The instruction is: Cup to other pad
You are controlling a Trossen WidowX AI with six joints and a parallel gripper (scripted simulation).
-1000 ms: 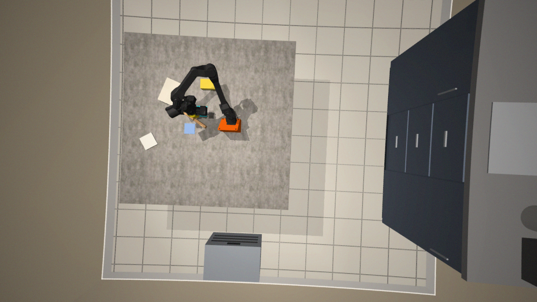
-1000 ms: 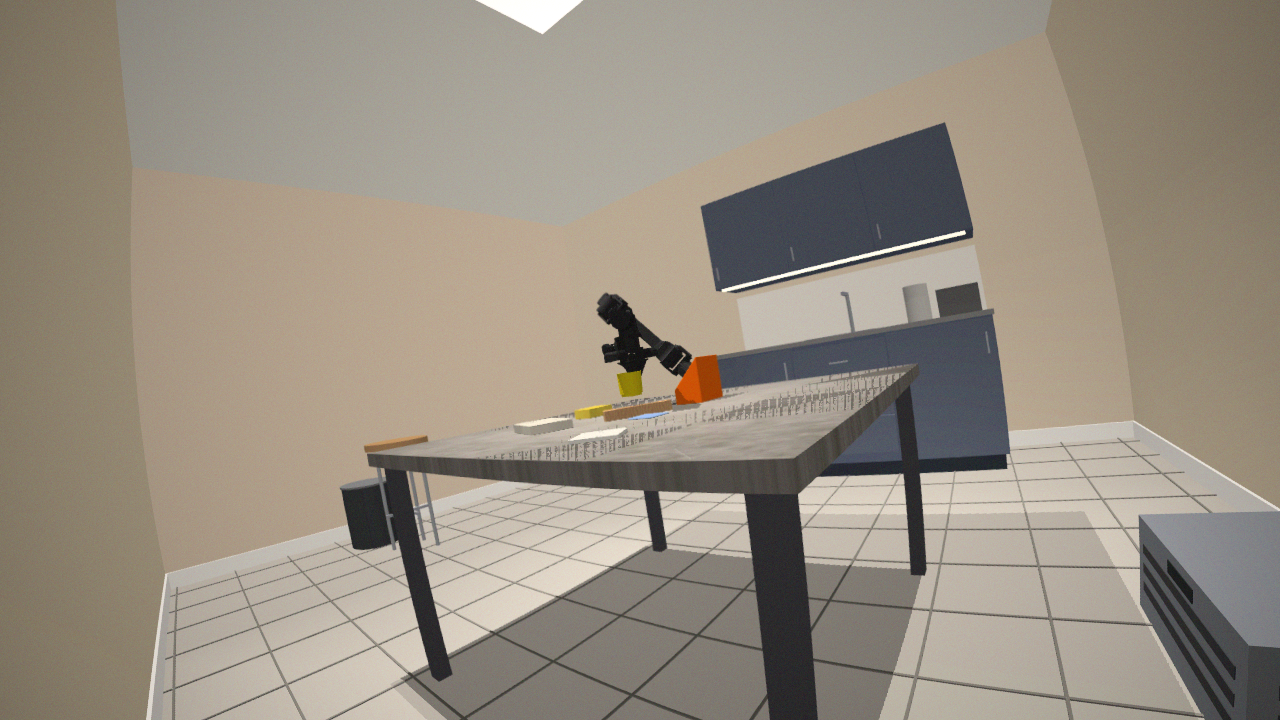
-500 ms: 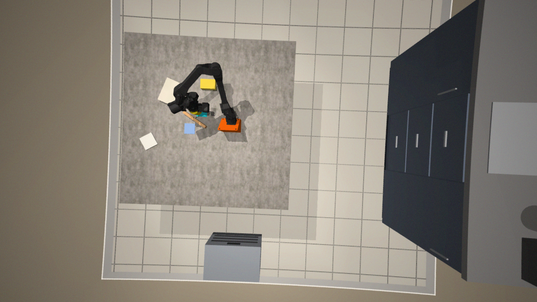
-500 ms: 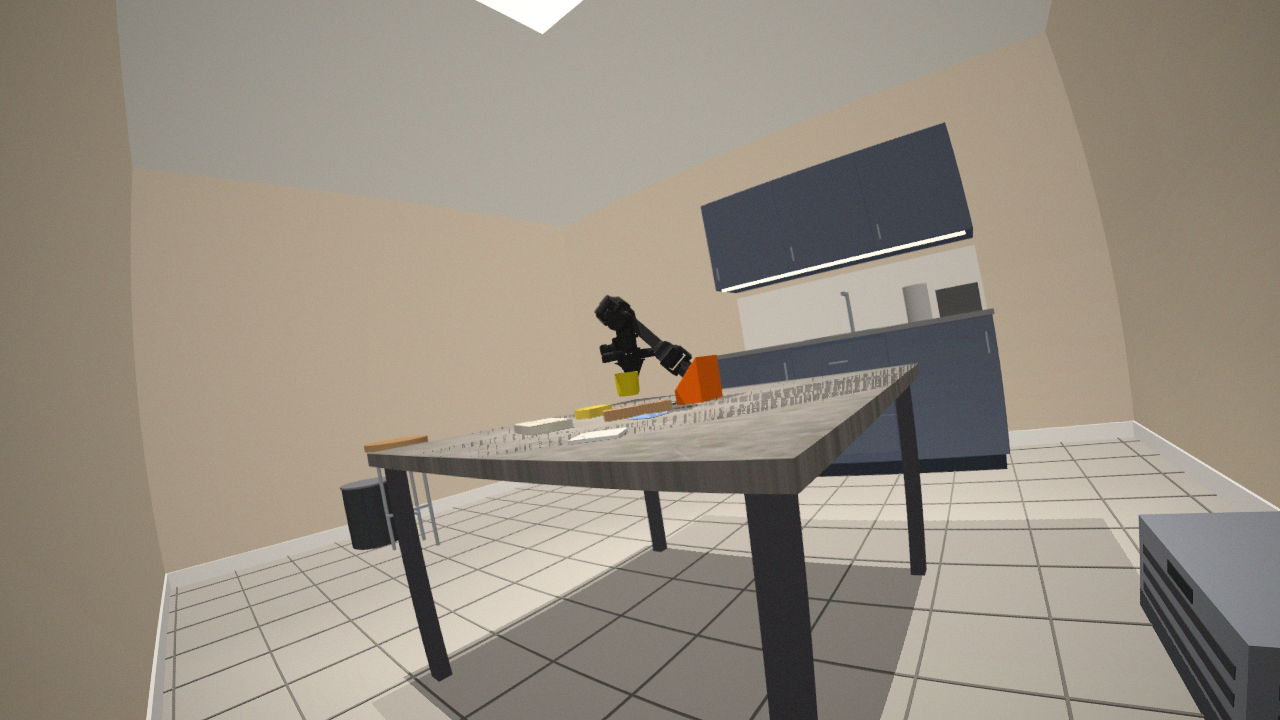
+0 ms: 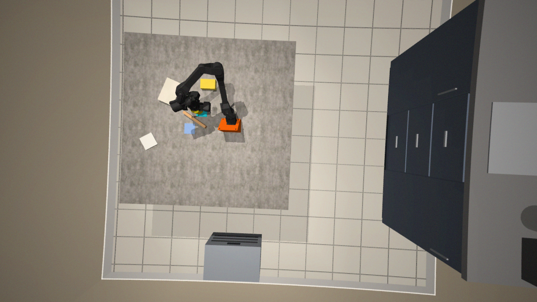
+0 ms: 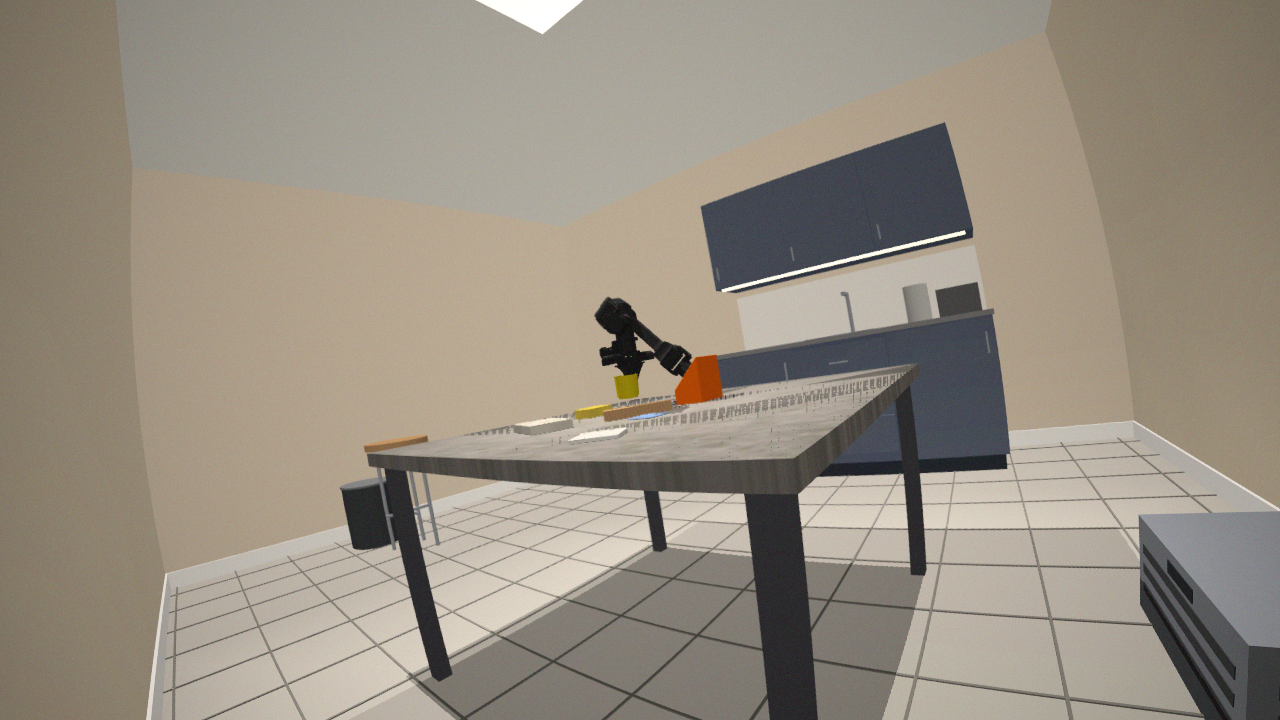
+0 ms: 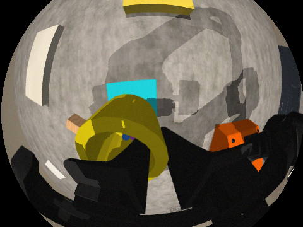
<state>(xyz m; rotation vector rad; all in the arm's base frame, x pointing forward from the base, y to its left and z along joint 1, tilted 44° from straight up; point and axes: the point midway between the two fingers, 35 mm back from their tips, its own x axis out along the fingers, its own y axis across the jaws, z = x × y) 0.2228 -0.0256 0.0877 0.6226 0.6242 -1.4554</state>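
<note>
Right now the cyan pad is 90 mm below my gripper tip and 30 mm ahead of it. The rest, counted from my gripper tip: yellow cup: 20 mm ahead; then blue marble: 30 mm ahead, 20 mm to the left, 20 mm below; then wooden bar: 80 mm below, 70 mm to the left, 70 mm ahead.
</note>
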